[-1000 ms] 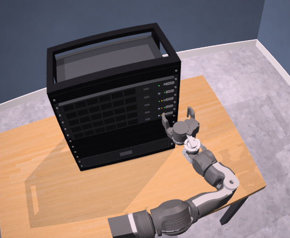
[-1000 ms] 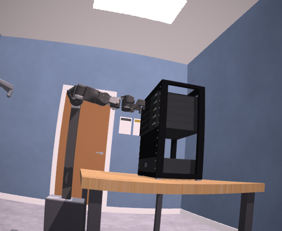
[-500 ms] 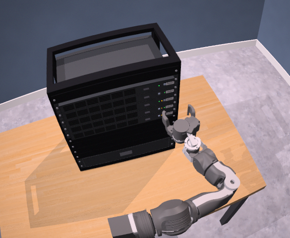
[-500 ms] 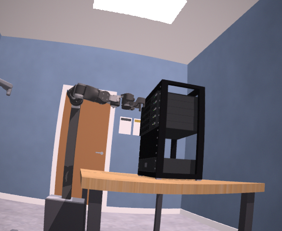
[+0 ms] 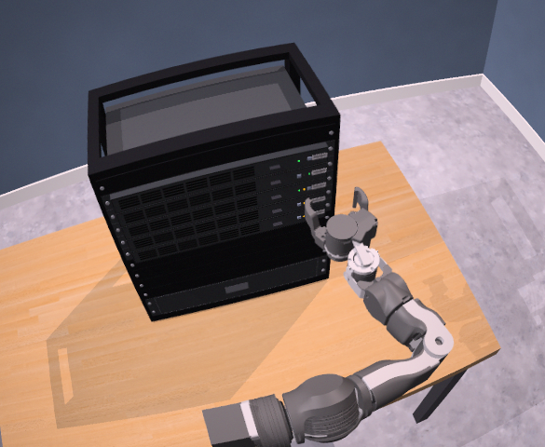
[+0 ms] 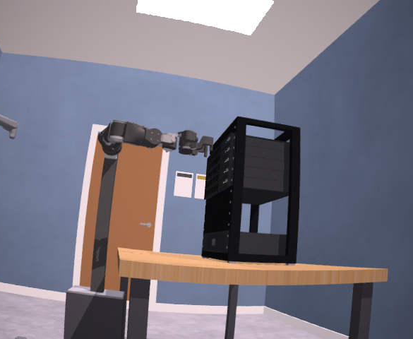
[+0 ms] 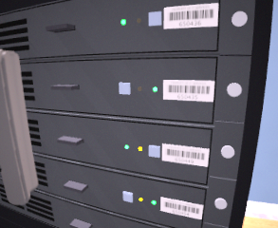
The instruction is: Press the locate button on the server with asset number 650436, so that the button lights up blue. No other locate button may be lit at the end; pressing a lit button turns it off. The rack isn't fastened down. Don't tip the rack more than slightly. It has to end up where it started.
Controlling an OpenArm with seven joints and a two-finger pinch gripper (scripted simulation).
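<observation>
Now: hand 8 cm short of the locate button, 2 cm to the right of it and 5 cm below it.
</observation>
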